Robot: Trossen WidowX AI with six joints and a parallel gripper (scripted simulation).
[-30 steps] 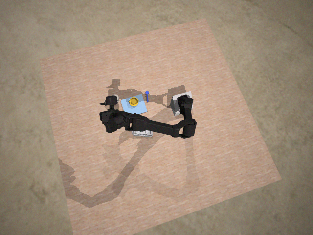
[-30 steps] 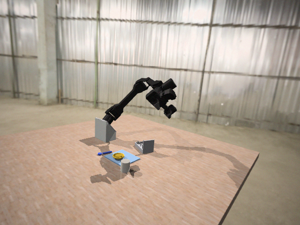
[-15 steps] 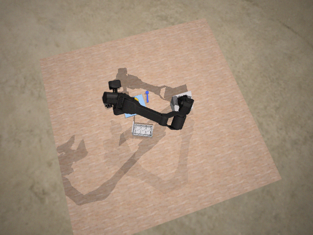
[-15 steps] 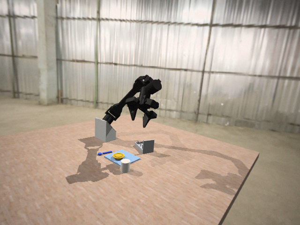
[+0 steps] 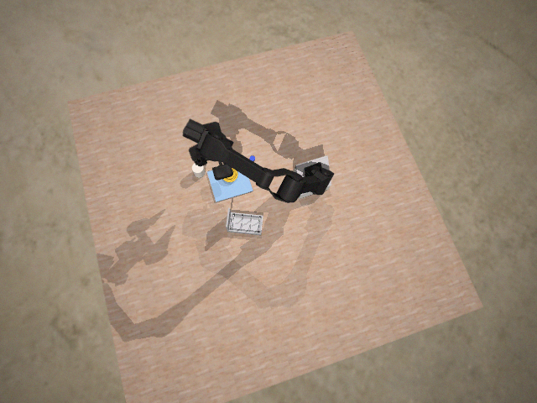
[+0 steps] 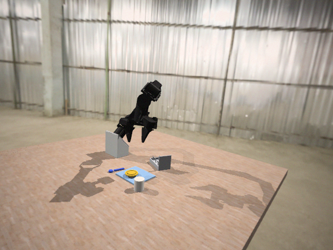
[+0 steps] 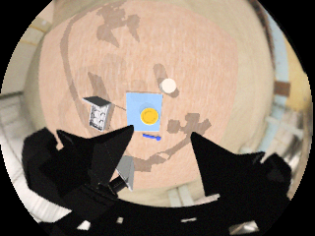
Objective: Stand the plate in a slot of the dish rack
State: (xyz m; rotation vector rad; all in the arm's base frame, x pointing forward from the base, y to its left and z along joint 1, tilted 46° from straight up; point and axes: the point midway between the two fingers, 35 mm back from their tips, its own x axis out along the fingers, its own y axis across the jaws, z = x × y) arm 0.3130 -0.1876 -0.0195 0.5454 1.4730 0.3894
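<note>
Right now my gripper tip is 3 cm past the yellow plate, 1 cm to the right of it and 17 cm above it. The rest, counted from my gripper tip: blue spoon (14 cm behind, 1 cm to the right, 18 cm below); then white cup (7 cm ahead, 5 cm to the right, 16 cm below); then light blue mat (3 cm behind, 3 cm to the left, 18 cm below).
</note>
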